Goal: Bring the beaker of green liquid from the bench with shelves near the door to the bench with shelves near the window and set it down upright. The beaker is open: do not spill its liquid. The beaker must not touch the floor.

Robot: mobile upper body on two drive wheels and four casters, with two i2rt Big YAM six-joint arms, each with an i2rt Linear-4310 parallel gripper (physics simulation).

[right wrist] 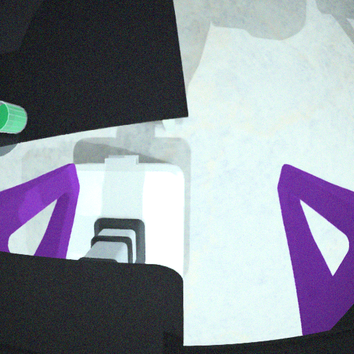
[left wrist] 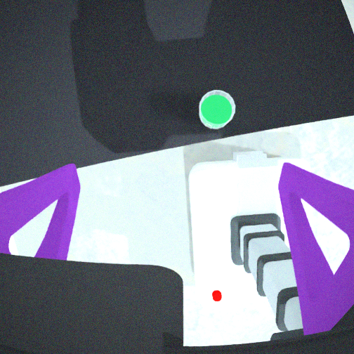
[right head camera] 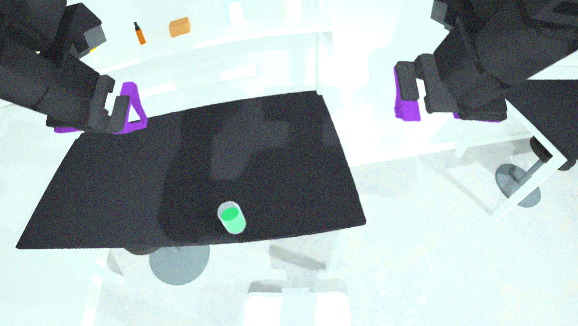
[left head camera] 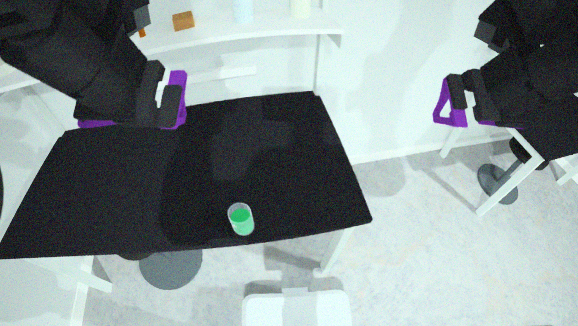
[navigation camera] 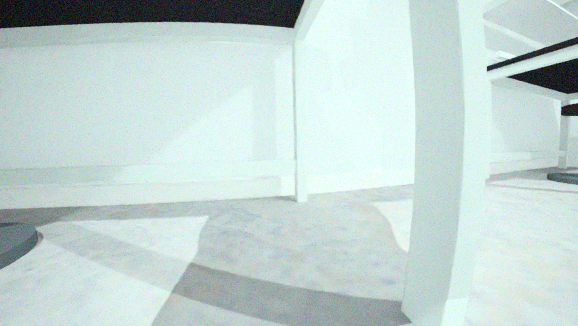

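Note:
The open glass beaker of green liquid [left head camera: 241, 219] [right head camera: 232, 217] [left wrist: 217, 109] [right wrist: 12, 118] stands upright near the front edge of a black-topped bench with shelves [left head camera: 305, 175] [right head camera: 305, 175] [left wrist: 280, 60] [right wrist: 125, 75]. My left gripper [left head camera: 135, 124] [right head camera: 100, 127] [left wrist: 178, 174] is open and empty; in the left wrist view the beaker lies beyond its fingertips, right of the middle. My right gripper [left head camera: 470, 120] [right head camera: 445, 116] [right wrist: 178, 175] is open and empty, off the bench's right side; the beaker is at the left edge of the right wrist view. Neither gripper touches the beaker.
A shelf [left head camera: 280, 31] above the bench bears a brown box [left head camera: 183, 21] [right head camera: 180, 27] and an orange bottle [right head camera: 140, 36]. A stool [left head camera: 171, 267] stands under the bench. Another black-topped bench [left head camera: 555, 135] [right head camera: 555, 105] is at the right. A bench leg [navigation camera: 440, 150] is close to the base.

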